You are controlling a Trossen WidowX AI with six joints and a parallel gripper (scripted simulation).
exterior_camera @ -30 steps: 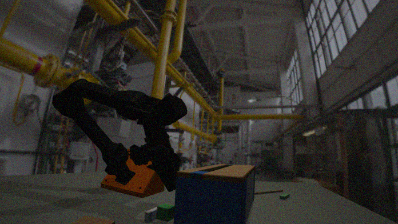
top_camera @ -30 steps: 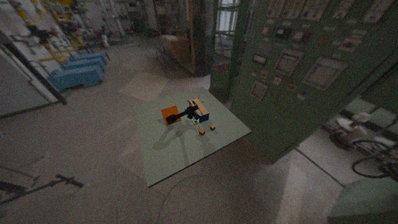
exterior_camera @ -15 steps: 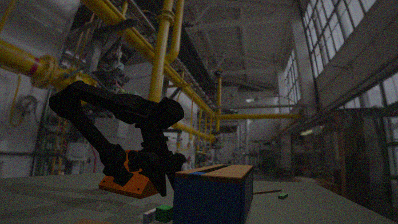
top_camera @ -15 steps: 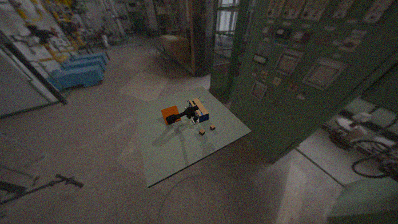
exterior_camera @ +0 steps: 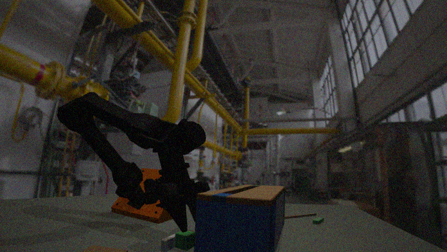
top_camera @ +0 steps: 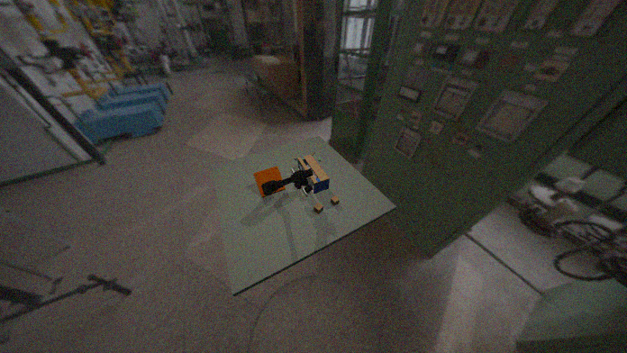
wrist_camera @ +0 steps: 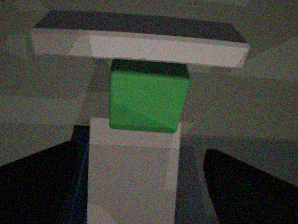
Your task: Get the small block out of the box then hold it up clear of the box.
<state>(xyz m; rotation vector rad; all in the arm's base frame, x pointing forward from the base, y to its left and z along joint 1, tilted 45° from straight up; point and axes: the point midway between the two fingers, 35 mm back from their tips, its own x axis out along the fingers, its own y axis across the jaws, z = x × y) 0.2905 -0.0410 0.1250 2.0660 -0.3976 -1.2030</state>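
Right now my gripper tip is 2 cm past the green block and 3 cm above it. From my gripper tip the other things lie so: thin brown strip 18 cm ahead, 47 cm to the left, 4 cm below; then box 5 cm ahead, 16 cm to the left, 2 cm above.
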